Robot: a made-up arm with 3 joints. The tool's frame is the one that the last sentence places.
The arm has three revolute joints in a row. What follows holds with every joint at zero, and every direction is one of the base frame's.
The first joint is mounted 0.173 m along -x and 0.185 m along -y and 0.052 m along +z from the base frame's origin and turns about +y.
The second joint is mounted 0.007 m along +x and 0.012 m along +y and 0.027 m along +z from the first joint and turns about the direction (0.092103, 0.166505, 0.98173).
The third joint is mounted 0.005 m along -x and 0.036 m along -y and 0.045 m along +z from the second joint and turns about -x.
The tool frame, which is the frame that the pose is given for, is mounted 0.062 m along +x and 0.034 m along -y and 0.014 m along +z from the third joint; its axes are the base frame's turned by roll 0, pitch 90 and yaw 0 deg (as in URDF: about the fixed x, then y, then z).
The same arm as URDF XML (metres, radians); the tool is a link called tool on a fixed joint. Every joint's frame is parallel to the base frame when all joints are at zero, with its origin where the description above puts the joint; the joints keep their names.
<robot name="arm">
<link name="base"/>
<link name="link1"/>
<link name="link2"/>
<link name="link3"/>
<link name="tool"/>
<joint name="joint 1" type="continuous"><parent link="base"/><child link="link1"/><origin xyz="-0.1730 -0.1850 0.0520" rpy="0.0000 0.0000 0.0000"/><axis xyz="0 1 0"/></joint>
<joint name="joint 2" type="continuous"><parent link="link1"/><child link="link2"/><origin xyz="0.0070 0.0120 0.0270" rpy="0.0000 0.0000 0.0000"/><axis xyz="0.092103 0.166505 0.98173"/></joint>
<joint name="joint 3" type="continuous"><parent link="link2"/><child link="link3"/><origin xyz="-0.0050 -0.0360 0.0450" rpy="0.0000 0.0000 0.0000"/><axis xyz="-1 0 0"/></joint>
<joint name="tool_joint" type="fixed"><parent link="link3"/><child link="tool"/><origin xyz="0.0620 -0.0340 0.0140" rpy="0.0000 1.5708 0.0000"/></joint>
</robot>

